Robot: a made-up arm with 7 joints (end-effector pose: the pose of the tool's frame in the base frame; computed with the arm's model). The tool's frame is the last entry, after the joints. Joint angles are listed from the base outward.
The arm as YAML. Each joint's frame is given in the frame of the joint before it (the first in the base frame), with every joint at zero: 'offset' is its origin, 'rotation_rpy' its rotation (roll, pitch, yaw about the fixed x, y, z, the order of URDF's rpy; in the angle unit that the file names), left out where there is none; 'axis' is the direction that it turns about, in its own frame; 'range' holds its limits. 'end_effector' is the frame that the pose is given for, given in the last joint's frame.
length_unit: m
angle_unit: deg
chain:
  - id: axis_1
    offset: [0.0, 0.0, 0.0]
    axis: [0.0, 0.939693, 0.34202]
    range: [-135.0, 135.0]
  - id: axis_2
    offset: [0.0, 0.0, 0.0]
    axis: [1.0, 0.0, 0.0]
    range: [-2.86, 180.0]
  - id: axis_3
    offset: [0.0, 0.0, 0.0]
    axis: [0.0, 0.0, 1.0]
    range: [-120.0, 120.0]
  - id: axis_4
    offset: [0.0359, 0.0, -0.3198]
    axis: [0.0, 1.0, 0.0]
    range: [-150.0, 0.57]
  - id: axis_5
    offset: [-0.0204, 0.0, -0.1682]
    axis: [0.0, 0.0, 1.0]
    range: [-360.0, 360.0]
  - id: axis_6
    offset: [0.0, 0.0, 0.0]
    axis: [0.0, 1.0, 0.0]
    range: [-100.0, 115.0]
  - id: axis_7
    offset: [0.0, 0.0, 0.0]
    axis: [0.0, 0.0, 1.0]
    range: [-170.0, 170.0]
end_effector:
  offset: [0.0, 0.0, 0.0]
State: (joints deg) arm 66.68 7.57 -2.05 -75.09 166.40 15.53 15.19
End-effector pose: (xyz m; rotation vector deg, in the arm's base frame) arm -0.2655 0.0273 -0.3356 38.30 16.48 -166.14
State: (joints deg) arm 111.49 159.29 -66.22 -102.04 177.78 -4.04 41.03
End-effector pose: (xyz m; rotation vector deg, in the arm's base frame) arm 0.0710 0.3600 0.0069 102.55 14.02 66.94
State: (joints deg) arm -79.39 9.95 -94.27 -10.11 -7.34 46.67 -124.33
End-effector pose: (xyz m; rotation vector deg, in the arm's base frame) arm 0.4649 -0.0911 -0.1295 -83.10 -83.62 97.98
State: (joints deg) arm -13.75 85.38 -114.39 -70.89 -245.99 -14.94 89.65
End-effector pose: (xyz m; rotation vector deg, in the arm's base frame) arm 0.0006 0.3822 -0.2113 9.57 -21.94 101.96
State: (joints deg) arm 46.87 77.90 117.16 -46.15 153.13 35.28 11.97
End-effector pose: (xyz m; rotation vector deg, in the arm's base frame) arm -0.1409 0.4371 0.1139 -79.00 -144.39 49.66
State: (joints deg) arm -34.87 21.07 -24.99 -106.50 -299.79 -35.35 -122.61
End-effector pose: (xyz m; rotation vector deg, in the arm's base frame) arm 0.3185 -0.0292 -0.1546 81.00 -139.95 -29.58
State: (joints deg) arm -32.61 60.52 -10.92 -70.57 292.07 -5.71 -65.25
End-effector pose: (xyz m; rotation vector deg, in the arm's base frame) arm 0.3295 0.2749 -0.0841 -126.88 -12.36 109.00
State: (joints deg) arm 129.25 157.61 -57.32 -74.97 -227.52 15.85 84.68
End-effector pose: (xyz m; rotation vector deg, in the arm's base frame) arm 0.0683 0.4206 -0.0496 112.66 20.49 46.60
